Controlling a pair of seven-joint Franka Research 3 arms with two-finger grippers.
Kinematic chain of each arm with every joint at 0, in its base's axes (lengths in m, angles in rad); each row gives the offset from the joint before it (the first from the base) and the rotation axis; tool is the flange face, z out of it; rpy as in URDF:
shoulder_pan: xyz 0 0 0.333 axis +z
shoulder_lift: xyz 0 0 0 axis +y
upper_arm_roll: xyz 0 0 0.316 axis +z
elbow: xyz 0.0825 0 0 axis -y
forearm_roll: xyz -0.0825 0 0.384 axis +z
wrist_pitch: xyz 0 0 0 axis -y
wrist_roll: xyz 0.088 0 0 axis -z
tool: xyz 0 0 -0.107 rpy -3.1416 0 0
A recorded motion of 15 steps. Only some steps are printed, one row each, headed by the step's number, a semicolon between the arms.
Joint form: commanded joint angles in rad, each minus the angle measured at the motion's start. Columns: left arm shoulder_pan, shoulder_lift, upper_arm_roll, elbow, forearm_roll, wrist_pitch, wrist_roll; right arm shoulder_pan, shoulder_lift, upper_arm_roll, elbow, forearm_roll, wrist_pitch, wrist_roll.
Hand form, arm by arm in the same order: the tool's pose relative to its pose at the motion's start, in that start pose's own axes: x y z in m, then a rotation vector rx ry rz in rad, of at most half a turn. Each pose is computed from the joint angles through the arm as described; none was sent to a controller.
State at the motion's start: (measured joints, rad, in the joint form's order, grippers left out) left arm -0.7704 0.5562 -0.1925 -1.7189 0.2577 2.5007 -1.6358; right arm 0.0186 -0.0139 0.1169 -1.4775 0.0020 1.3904 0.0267
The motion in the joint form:
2: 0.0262 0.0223 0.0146 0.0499 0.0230 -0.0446 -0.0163; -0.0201 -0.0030 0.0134 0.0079 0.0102 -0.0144 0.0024
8: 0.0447 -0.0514 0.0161 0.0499 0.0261 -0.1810 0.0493; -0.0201 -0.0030 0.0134 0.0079 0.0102 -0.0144 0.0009
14: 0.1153 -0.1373 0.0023 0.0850 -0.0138 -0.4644 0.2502; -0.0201 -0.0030 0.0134 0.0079 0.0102 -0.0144 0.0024
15: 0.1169 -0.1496 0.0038 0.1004 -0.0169 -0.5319 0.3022; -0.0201 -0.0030 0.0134 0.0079 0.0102 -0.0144 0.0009
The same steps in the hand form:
2: 0.0312 0.0047 0.0020 0.0218 0.0345 -0.0411; -0.0029 0.0022 -0.0038 0.0098 -0.0038 0.0072
8: 0.0504 0.0005 -0.0350 0.0916 0.0668 0.0016; -0.0029 0.0022 -0.0038 0.0098 -0.0038 0.0057
14: 0.0964 -0.0188 -0.0855 0.2687 0.0439 0.0966; -0.0029 0.0022 -0.0038 0.0098 -0.0038 0.0072
15: 0.0999 -0.0219 -0.0958 0.3110 0.0341 0.1374; -0.0029 0.0022 -0.0038 0.0098 -0.0038 0.0057

